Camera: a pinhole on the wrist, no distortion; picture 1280 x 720 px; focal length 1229.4 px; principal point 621.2 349.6 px. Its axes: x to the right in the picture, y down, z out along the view. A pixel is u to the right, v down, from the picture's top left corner.
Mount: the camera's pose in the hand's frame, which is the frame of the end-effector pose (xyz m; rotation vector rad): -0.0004 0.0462 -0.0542 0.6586 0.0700 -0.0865
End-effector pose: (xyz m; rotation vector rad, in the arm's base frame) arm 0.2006 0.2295 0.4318 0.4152 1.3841 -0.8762
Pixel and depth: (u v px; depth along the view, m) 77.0 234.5 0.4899
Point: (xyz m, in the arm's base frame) 0.2228 -0.1207 0.7484
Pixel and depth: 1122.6 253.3 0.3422
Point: 0.1753 -0.0695 0.3685
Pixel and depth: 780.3 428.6 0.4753
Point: 0.2537 -0.1761 0.4664
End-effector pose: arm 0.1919 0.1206 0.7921 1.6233 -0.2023 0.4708
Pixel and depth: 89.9 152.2 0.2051
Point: 0.1740 0.0258 0.6616
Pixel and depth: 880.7 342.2 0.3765
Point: 0.3941 -0.0738 0.6465
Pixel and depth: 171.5 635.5 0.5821
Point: 0.2024 -0.3811 0.5217
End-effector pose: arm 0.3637 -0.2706 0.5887 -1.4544 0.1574 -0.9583
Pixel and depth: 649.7 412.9 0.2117
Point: 0.4126 -0.1760 0.6818
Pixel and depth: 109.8 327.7 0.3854
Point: 0.3493 0.0503 0.7326
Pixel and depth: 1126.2 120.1 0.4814
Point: 0.5026 -0.1516 1.0156
